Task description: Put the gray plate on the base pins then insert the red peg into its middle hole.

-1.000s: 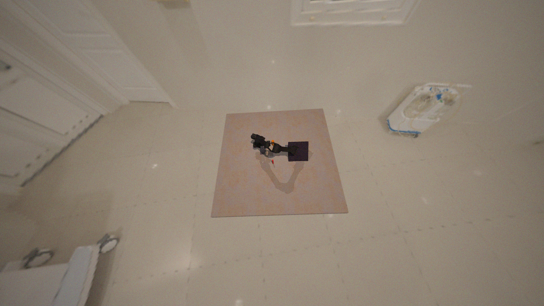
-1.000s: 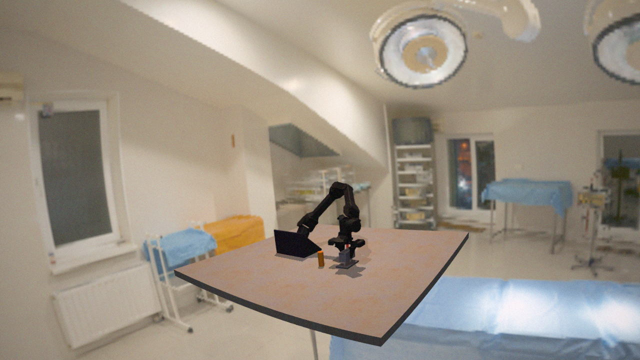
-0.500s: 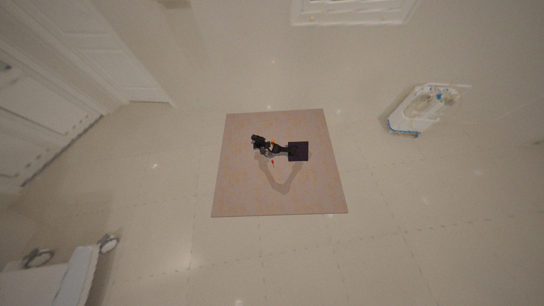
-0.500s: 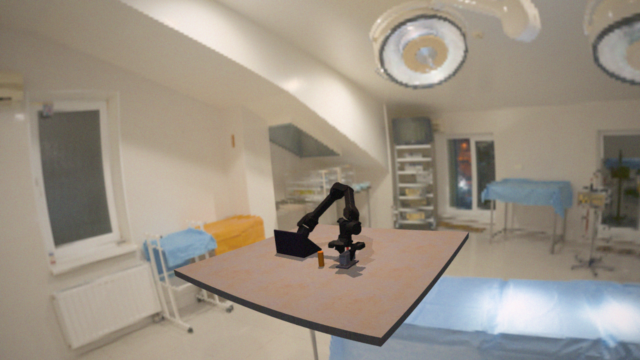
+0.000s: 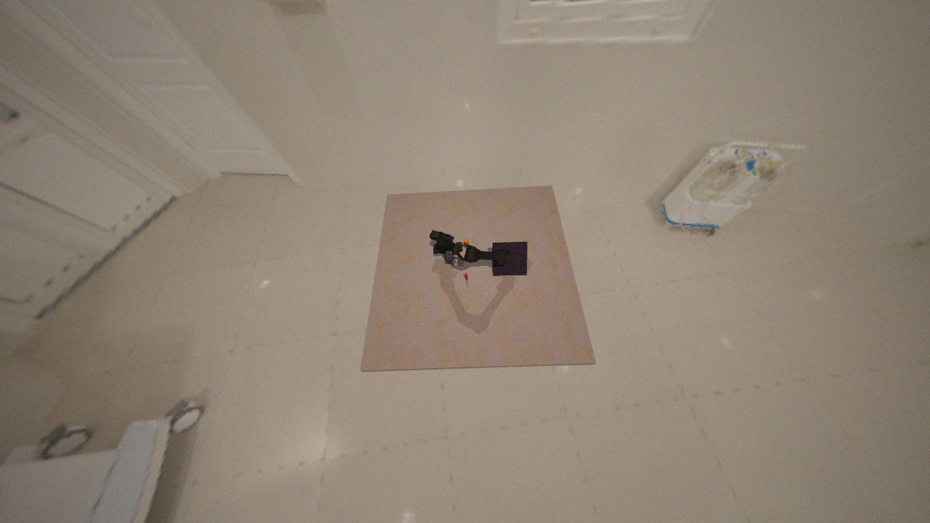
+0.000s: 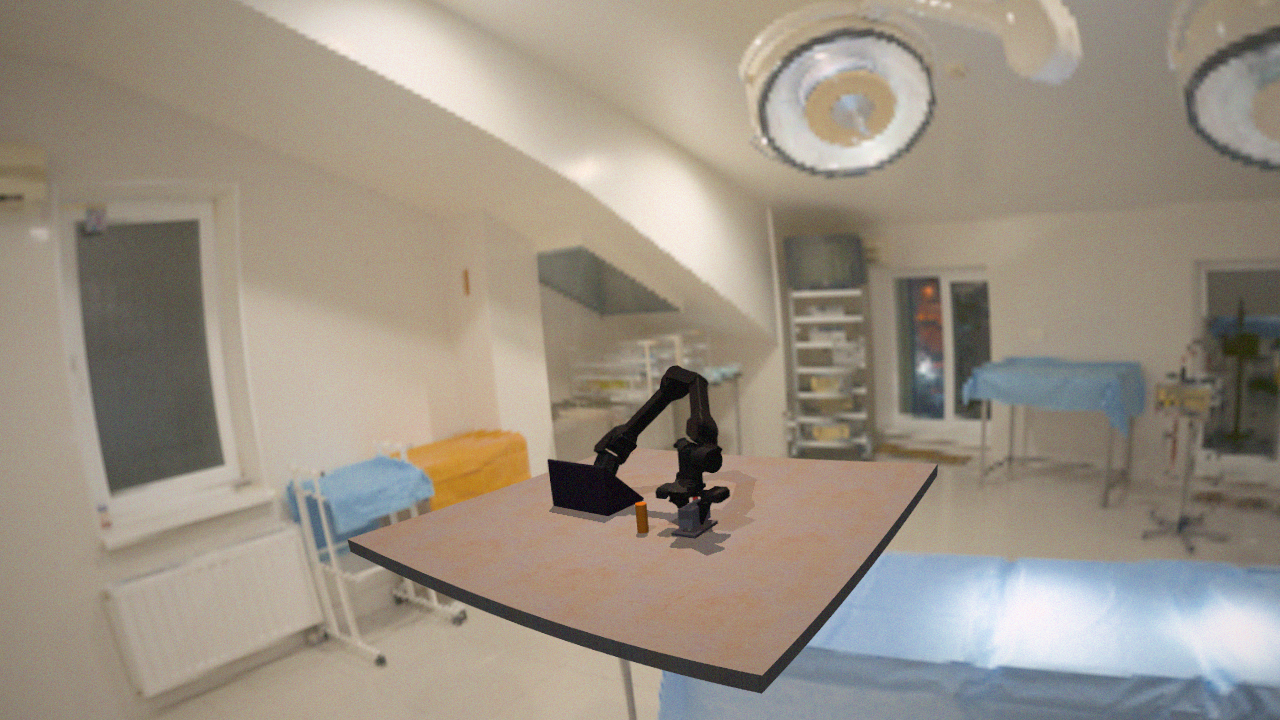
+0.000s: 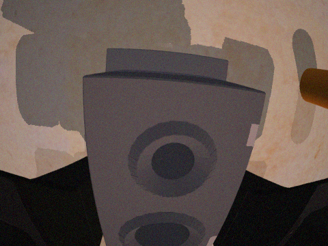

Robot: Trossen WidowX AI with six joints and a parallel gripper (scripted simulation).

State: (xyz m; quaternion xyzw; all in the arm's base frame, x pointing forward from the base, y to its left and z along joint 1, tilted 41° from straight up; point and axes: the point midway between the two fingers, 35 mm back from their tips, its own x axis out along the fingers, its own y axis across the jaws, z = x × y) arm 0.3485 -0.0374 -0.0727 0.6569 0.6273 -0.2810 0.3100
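Right now my gripper tip is 1 cm above the gray base. Round my gripper tip: orange peg 12 cm behind, 6 cm to the right, 2 cm above; red peg 11 cm behind, 19 cm to the left, 2 cm above; gray plate 4 cm above.
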